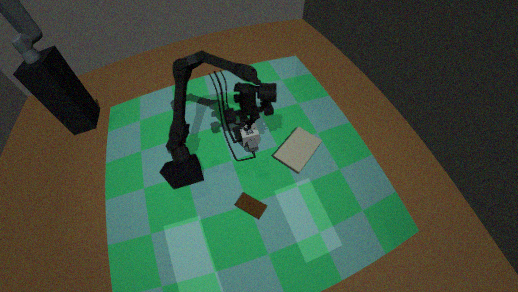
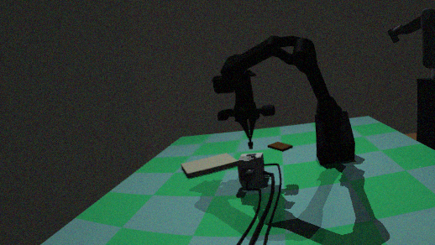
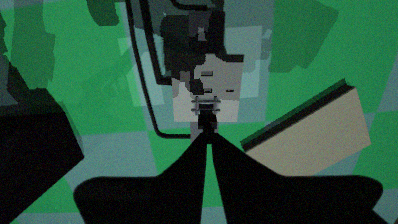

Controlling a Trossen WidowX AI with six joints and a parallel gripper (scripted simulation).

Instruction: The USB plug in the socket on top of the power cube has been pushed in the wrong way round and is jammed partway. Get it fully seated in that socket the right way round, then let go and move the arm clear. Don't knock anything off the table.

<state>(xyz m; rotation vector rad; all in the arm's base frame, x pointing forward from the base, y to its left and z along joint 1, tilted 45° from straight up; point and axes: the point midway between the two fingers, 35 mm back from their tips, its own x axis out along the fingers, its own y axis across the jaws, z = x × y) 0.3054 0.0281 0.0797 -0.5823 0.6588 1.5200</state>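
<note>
Right now my gripper tip is 2 cm above the USB plug. From my gripper tip the other things lie so: small brown block 8 cm behind, 29 cm to the right, 13 cm below.
</note>
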